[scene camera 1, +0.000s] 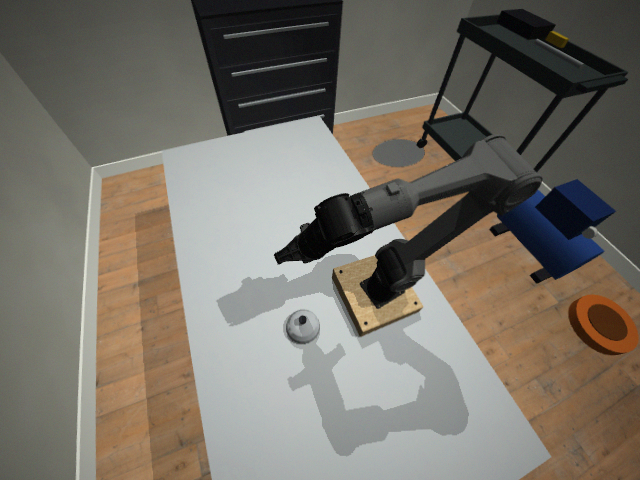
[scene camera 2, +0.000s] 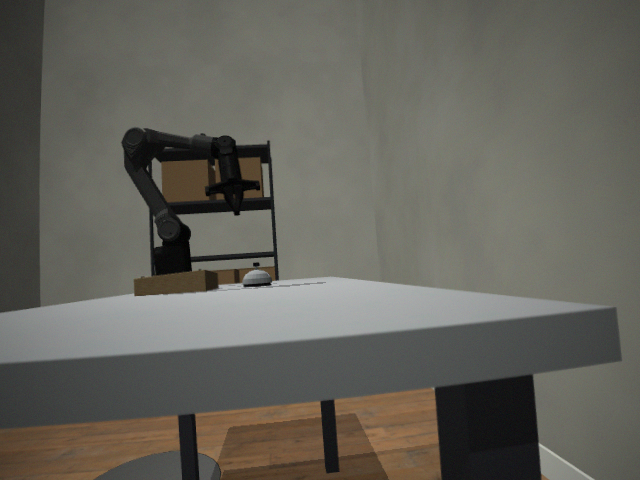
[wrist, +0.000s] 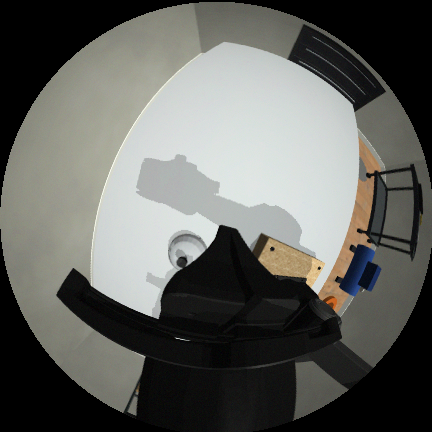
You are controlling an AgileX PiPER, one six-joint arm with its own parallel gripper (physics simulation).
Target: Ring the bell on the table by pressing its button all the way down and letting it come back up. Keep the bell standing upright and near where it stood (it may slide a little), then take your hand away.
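The bell [scene camera 1: 303,327] [scene camera 2: 256,278] [wrist: 186,247] is a pale grey dome that stands upright on the white table [scene camera 1: 248,180] [scene camera 2: 361,315] [wrist: 260,120]. Its dark button [scene camera 1: 302,319] [scene camera 2: 255,264] [wrist: 182,261] stands up from the top. My gripper [scene camera 1: 279,257] [scene camera 2: 236,212] [wrist: 224,237] is shut and empty, its fingertips together. It is high above the table and apart from the bell. In the wrist view the fingers hide part of the bell's right edge.
The arm stands on a wooden base block [scene camera 1: 361,310] [scene camera 2: 175,284] [wrist: 285,257], close beside the bell. A dark drawer cabinet [scene camera 1: 279,51] [wrist: 335,65] stands past the table's far end. A cart [scene camera 1: 537,67], a blue object [scene camera 1: 547,232] and an orange disc [scene camera 1: 578,322] are beside the table.
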